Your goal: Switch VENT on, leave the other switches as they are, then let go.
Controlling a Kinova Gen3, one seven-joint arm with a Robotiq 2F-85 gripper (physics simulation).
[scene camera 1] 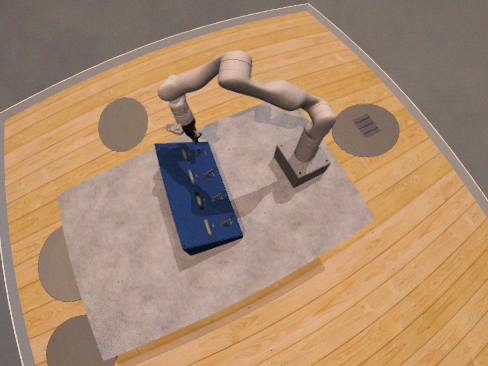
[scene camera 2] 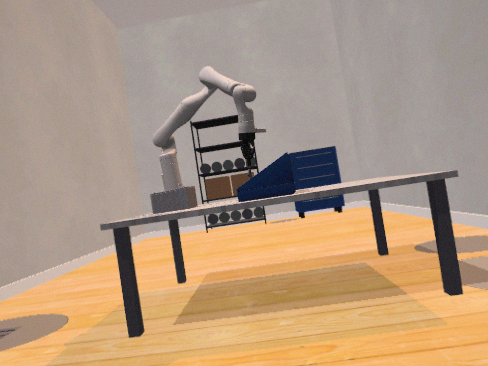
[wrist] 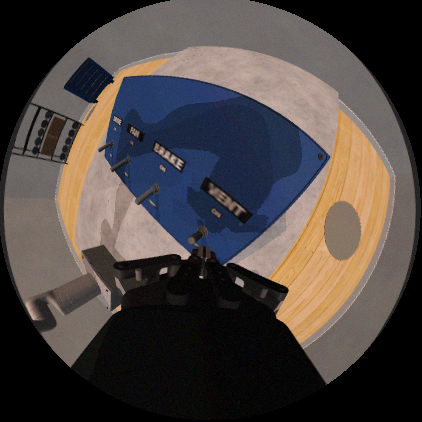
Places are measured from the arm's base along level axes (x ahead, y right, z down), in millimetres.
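Pixels of known places: gripper, fingertip midpoint: (scene camera 1: 196, 143) (scene camera 2: 248, 167) (wrist: 202, 252); arm's base at its link origin: (scene camera 1: 303, 154) (scene camera 2: 174, 189) (wrist: 93, 283).
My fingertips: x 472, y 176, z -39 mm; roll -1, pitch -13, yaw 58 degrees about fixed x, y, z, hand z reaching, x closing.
Observation:
Ahead of a thing's pixels: the offset from my fingertips to its top centre. "spot": to the spot under its first point.
The blue sloped panel (scene camera 1: 189, 232) (scene camera 2: 272, 178) (wrist: 175, 100) bears switches labelled DRIVE, FAN, BRAKE and VENT. The VENT lever @[dx -3, dy -23, dz +9 mm] (scene camera 1: 198, 151) (wrist: 197, 235) is a short grey rod; in the wrist view it points down-left, away from its ON mark @[spot: dx +43, dy -24, dz +36 mm] (wrist: 216, 213). The BRAKE lever @[dx -22, dy -142, dz +21 mm] (wrist: 147, 194), FAN lever @[dx -29, dy -262, dz +21 mm] (wrist: 120, 164) and DRIVE lever @[dx -36, dy -381, dz +21 mm] (wrist: 106, 146) stand in a row to its left, also pointing down-left. My gripper (scene camera 1: 198, 141) (wrist: 202, 252) is shut with nothing between its fingers. Its tips are close beside the VENT lever, on the lower side in the wrist view; whether they touch is unclear.
The panel stands on the grey table (scene camera 1: 130, 295) (scene camera 2: 400, 181). The arm's base (scene camera 1: 302, 170) (scene camera 2: 173, 200) (wrist: 102, 272) is on the same table. A black shelf rack (scene camera 2: 215, 121) and a blue drawer cabinet (scene camera 2: 315, 172) (wrist: 89, 80) stand behind the table, on the floor.

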